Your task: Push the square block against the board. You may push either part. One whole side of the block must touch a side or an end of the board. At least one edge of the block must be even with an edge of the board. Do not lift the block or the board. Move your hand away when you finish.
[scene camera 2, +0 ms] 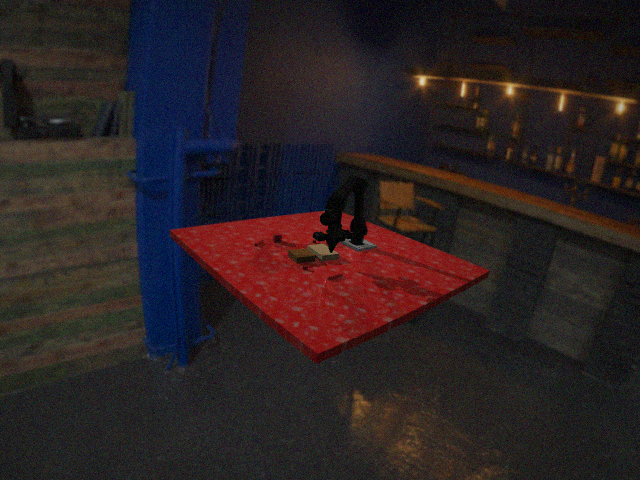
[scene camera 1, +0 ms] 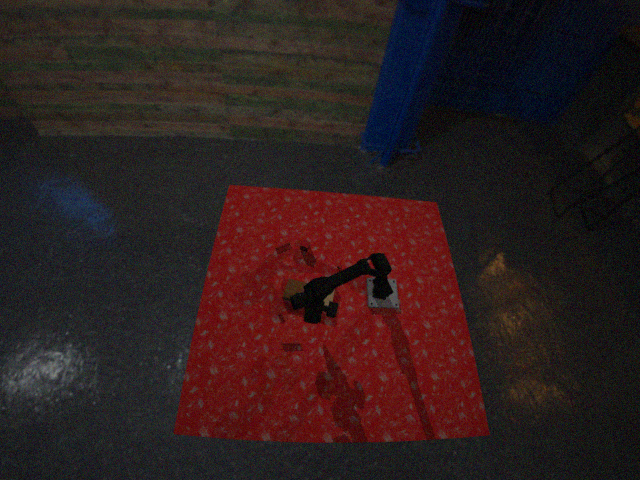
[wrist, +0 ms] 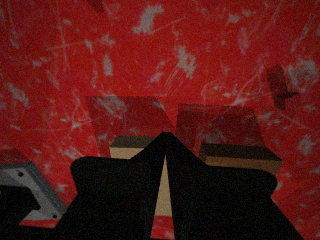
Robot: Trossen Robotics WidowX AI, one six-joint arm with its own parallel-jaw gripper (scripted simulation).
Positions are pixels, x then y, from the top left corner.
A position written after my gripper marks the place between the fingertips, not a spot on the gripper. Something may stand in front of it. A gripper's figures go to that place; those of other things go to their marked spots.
Labels:
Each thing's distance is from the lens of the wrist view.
my gripper (wrist: 166, 136): 12 cm
tan board (wrist: 123, 147): 17 cm

